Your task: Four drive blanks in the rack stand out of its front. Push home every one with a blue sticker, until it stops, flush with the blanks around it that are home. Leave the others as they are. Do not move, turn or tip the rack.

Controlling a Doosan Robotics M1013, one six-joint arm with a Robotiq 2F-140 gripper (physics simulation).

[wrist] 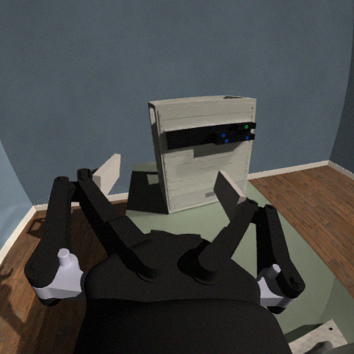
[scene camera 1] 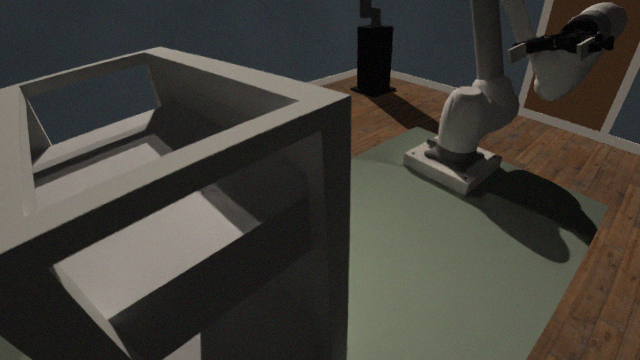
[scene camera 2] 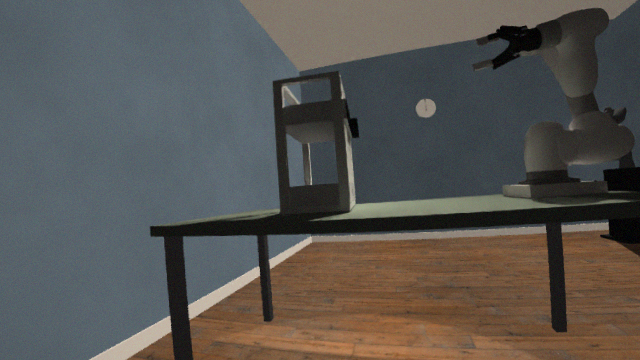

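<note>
The pale rack (scene camera 1: 336, 210) (scene camera 2: 346, 175) (wrist: 205, 112) stands upright on the table. In the wrist view its front shows a dark band of drive blanks (wrist: 190, 137). At the band's right part, blanks stand out, with small stickers: a green sticker (wrist: 246, 127) at the upper right, a blue sticker (wrist: 247, 138) below it, and two more blue stickers (wrist: 223, 135) (wrist: 226, 141) to the left, one above the other. A dark blank end (scene camera 2: 354, 128) juts from the front in scene camera 2. My gripper (scene camera 1: 551, 50) (scene camera 2: 480, 53) (wrist: 168, 172) is open and empty, well away from the rack's front.
The green table (scene camera 1: 425, 260) (scene camera 2: 415, 207) (wrist: 280, 235) carries the rack and the arm's base plate (scene camera 1: 435, 170) (scene camera 2: 517, 190) (wrist: 320, 337). A dark pedestal (scene camera 1: 375, 60) stands on the floor behind the arm. A blue wall (wrist: 75, 75) rises behind the rack.
</note>
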